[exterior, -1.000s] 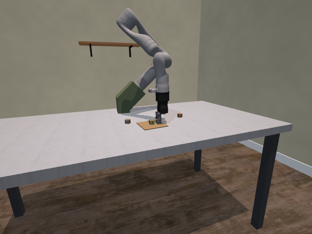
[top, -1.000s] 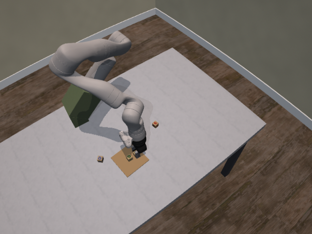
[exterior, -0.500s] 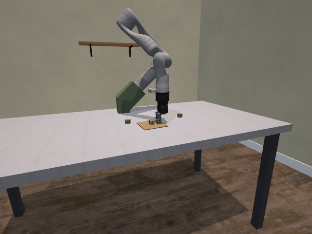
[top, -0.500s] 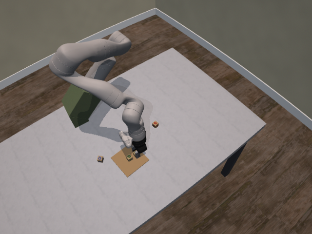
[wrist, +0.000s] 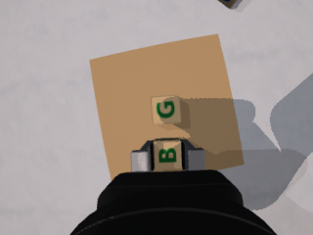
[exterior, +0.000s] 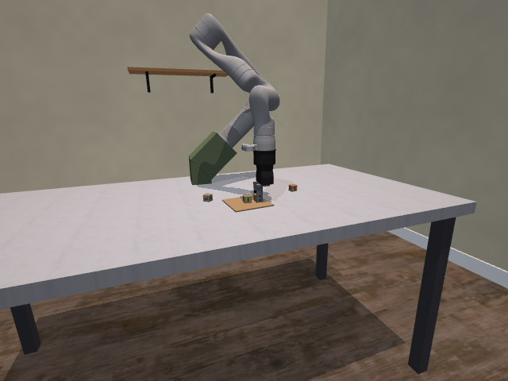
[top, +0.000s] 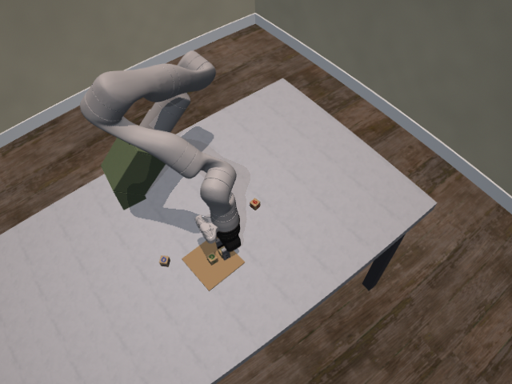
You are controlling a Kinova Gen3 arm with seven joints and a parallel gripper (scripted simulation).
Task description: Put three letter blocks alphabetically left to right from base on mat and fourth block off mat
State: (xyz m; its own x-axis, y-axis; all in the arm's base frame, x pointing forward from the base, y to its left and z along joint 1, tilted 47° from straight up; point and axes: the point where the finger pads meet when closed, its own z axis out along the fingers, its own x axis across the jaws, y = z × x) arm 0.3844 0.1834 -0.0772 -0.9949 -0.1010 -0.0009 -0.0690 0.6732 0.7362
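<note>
The tan mat lies 4 cm to the right of my hand and 2 cm below it.
</note>
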